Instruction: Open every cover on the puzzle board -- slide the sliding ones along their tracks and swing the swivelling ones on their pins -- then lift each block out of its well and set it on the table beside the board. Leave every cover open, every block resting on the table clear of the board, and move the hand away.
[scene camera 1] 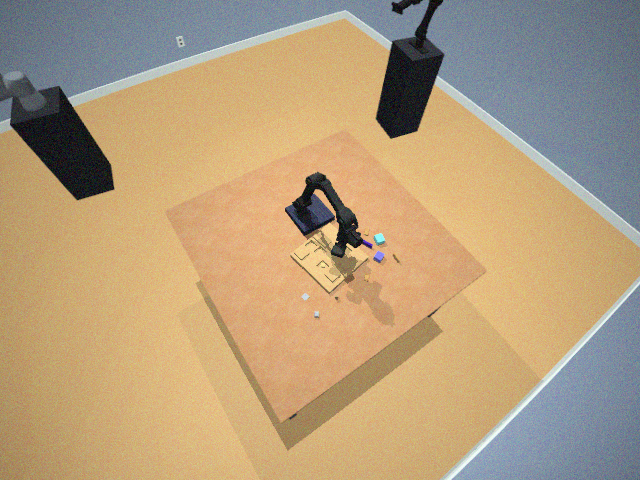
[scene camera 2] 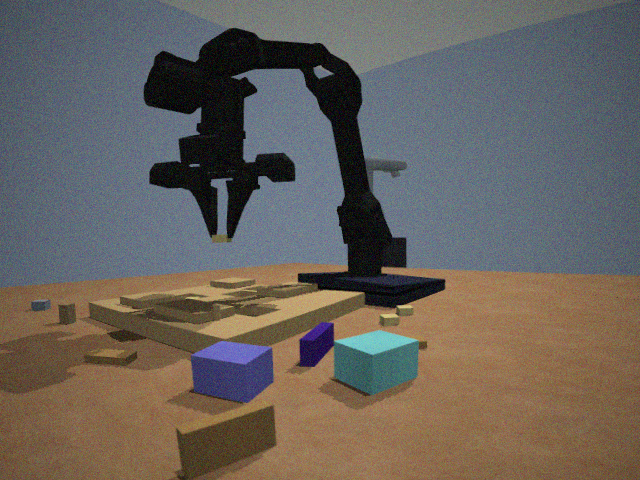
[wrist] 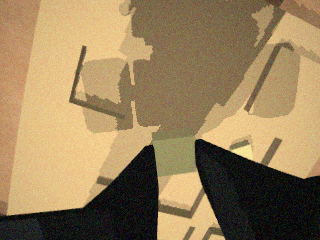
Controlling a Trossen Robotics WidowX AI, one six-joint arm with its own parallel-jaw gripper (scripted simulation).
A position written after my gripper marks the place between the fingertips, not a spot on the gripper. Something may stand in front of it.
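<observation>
A tan puzzle board point(scene camera 2: 260, 320) is visible, also in scene camera 1 point(scene camera 1: 311, 263) and in the wrist view point(wrist: 89, 108). A cyan block point(scene camera 2: 373, 362) is present; in the wrist view the cyan block is out of frame. A dark purple block point(scene camera 2: 316, 343) is present; in the wrist view the dark purple block is out of frame. My gripper point(scene camera 2: 221, 238) is visible, also in the wrist view point(wrist: 173, 150).
</observation>
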